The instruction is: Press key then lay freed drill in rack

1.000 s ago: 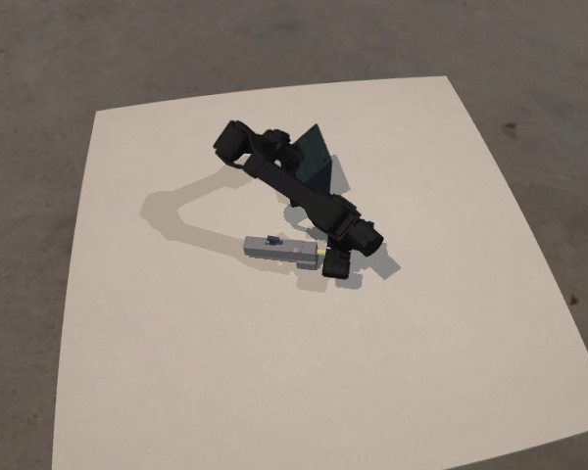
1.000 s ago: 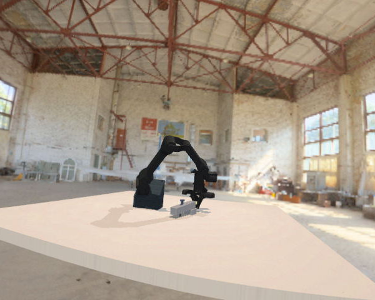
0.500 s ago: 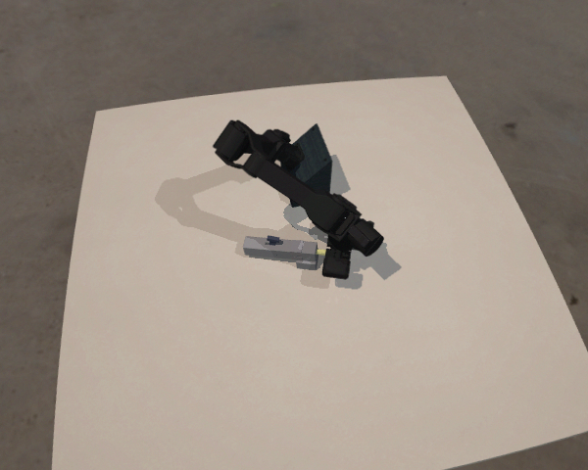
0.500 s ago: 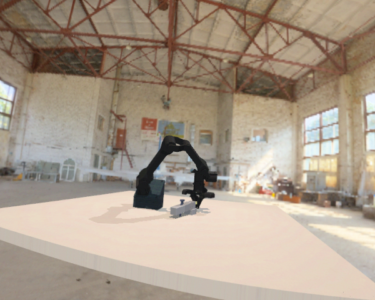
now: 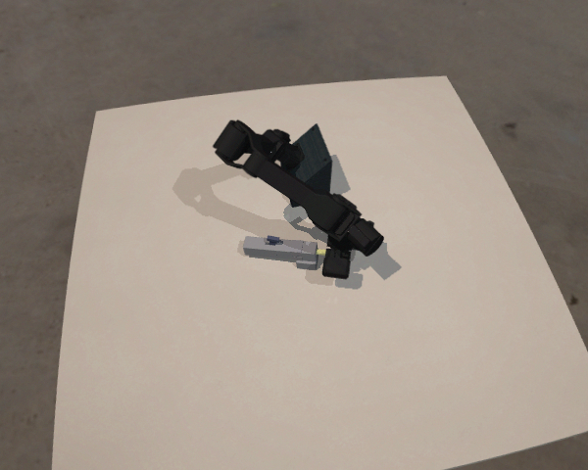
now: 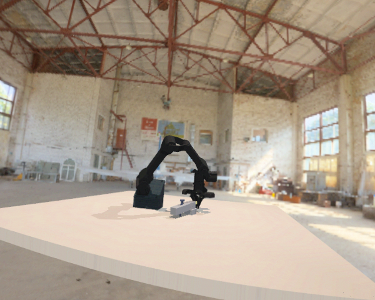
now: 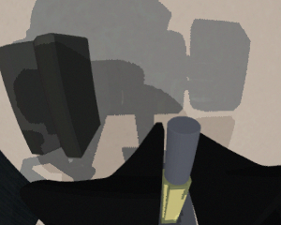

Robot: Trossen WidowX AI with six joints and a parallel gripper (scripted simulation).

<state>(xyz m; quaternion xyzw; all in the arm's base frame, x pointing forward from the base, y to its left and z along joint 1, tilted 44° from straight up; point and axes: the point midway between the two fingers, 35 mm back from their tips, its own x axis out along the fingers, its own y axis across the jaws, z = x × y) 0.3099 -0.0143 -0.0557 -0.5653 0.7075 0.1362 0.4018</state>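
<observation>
Now: the drill 2 cm behind my gripper tip, 4 cm to the right of it and 3 cm above it. The rest, counted from my gripper tip: dark grey rack (6 cm behind, 6 cm to the left); then grey housing block (6 cm behind, 13 cm to the right, 2 cm above); then blue key (7 cm behind, 15 cm to the right, 3 cm above).
</observation>
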